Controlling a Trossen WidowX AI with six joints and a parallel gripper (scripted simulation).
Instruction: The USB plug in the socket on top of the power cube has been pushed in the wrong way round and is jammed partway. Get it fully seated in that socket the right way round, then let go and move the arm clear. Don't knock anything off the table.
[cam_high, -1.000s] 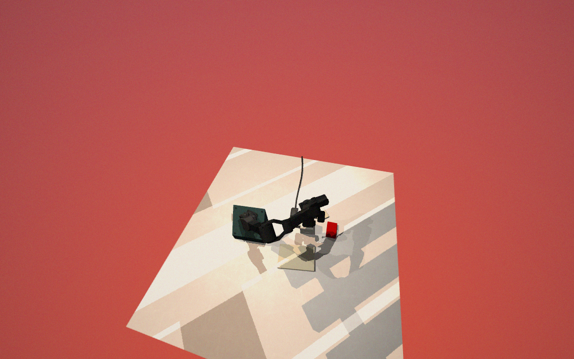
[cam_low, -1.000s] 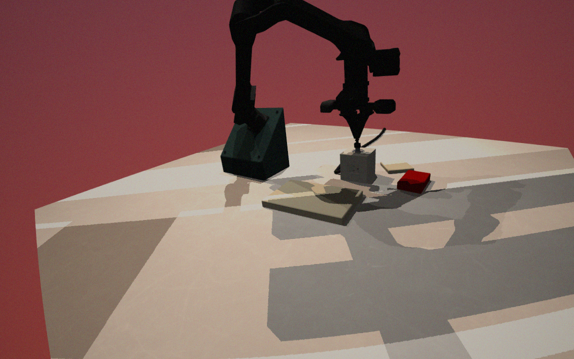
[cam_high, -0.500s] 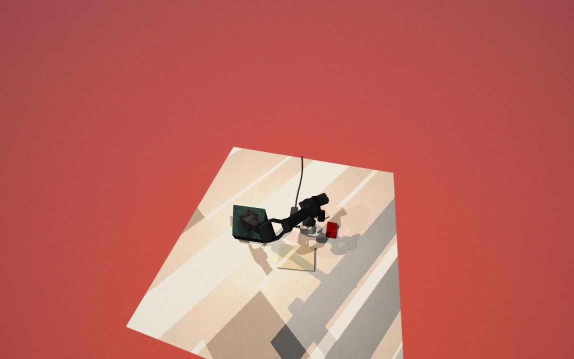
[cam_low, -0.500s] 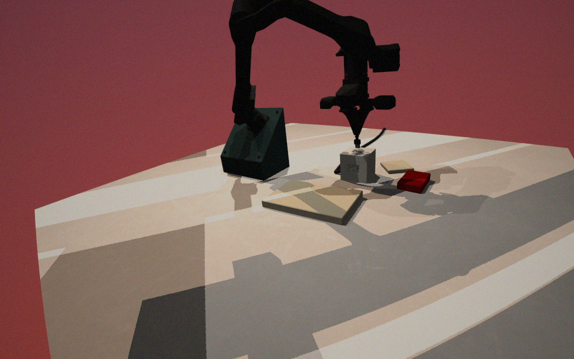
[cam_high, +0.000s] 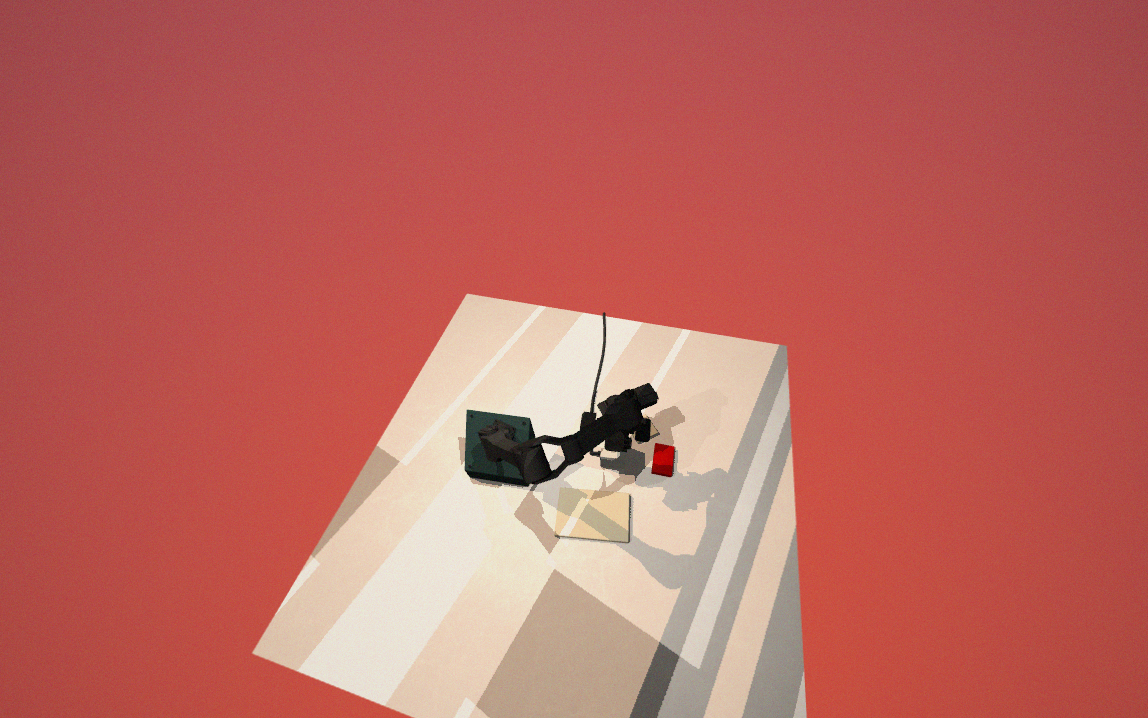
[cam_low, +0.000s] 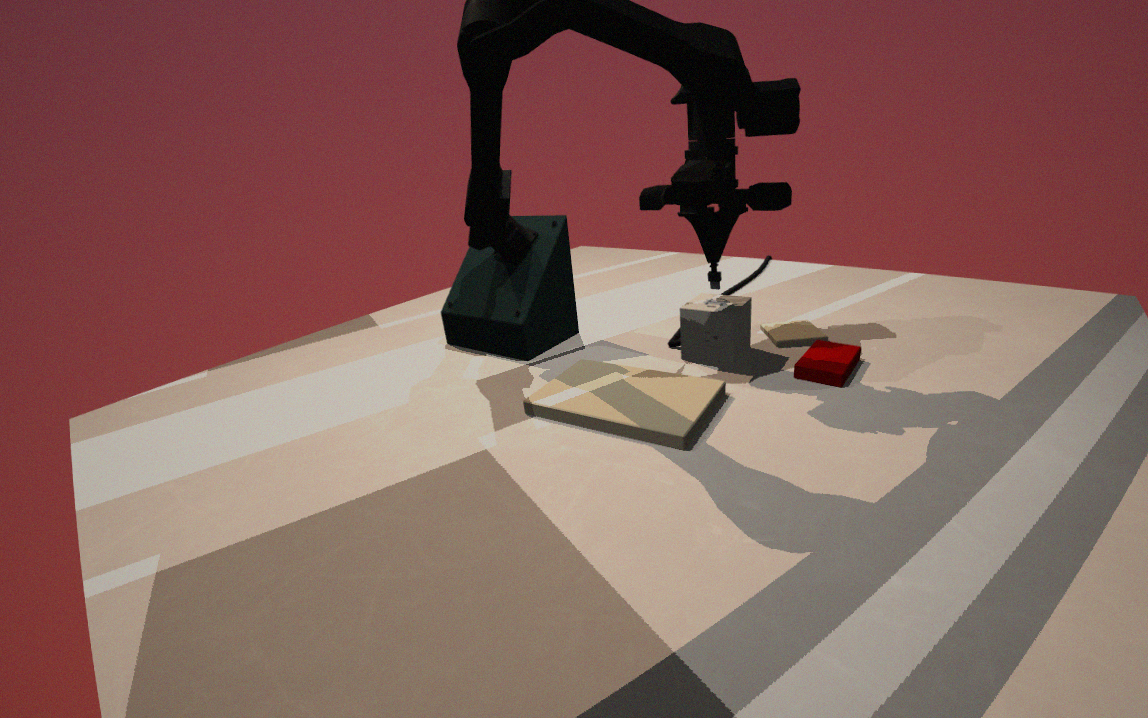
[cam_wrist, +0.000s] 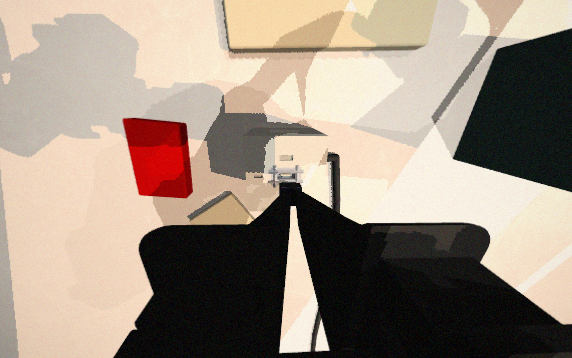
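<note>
The black usb plug is 2 cm below my gripper tip. Also, from my gripper tip: red block: 15 cm ahead, 5 cm to the left, 12 cm below; small tan tile: 6 cm ahead, 13 cm to the left, 13 cm below; socket: 1 cm to the left, 6 cm below.
</note>
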